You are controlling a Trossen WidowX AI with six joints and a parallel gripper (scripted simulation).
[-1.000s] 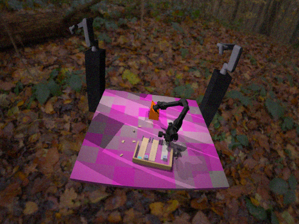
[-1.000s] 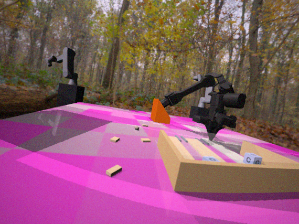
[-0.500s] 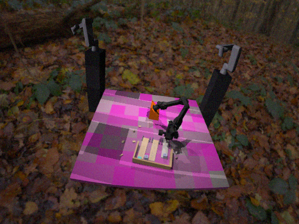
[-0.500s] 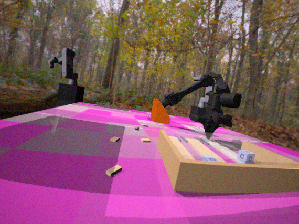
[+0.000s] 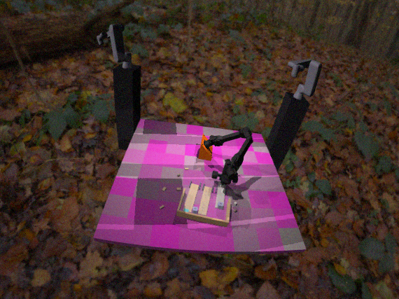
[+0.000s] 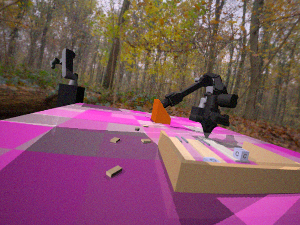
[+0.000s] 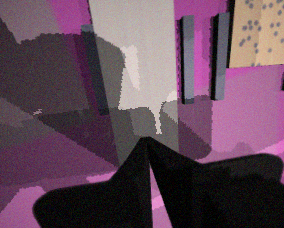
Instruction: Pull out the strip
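Now: gripper tip 90 mm short of the grey strip and 10 mm to the left of it.
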